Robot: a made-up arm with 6 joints.
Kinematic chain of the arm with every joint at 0, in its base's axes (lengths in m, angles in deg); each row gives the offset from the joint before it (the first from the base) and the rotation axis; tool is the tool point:
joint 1: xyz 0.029 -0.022 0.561 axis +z
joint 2: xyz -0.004 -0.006 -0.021 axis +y
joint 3: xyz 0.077 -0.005 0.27 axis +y
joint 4: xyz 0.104 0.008 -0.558 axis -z
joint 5: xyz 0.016 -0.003 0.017 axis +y
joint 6: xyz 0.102 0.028 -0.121 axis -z
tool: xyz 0.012 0.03 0
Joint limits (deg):
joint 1: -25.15..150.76
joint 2: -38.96..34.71
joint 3: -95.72..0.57
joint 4: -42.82..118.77
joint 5: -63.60..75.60
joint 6: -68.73..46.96
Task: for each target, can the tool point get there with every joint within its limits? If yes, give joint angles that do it. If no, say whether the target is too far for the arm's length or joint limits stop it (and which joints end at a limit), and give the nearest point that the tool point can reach.
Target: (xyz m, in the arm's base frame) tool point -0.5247 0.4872 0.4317
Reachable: yes | joints 131.36 21.30 -60.40 -9.83 -17.87 -21.24
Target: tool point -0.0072 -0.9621 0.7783
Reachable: no: joint limits stop it (at a limit: joint 1, joint 2, joint 6) | nearest point 0.3252 -0.3831 0.7760 | short by 0.668 m
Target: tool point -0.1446 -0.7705 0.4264
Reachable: no: joint limits stop it (at a limit: joint 1, joint 3, joint 6) | nearest point 0.1591 -0.3029 0.3739 | short by 0.560 m
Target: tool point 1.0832 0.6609 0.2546
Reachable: no: too far | nearest point 0.7722 0.4594 0.4193 | short by 0.405 m
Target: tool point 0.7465 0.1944 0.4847
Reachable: yes | joints 12.81 5.97 -60.76 -9.09 43.33 9.91
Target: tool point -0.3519 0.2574 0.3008
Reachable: yes | joints 137.37 -23.97 -7.42 -11.32 27.91 37.20
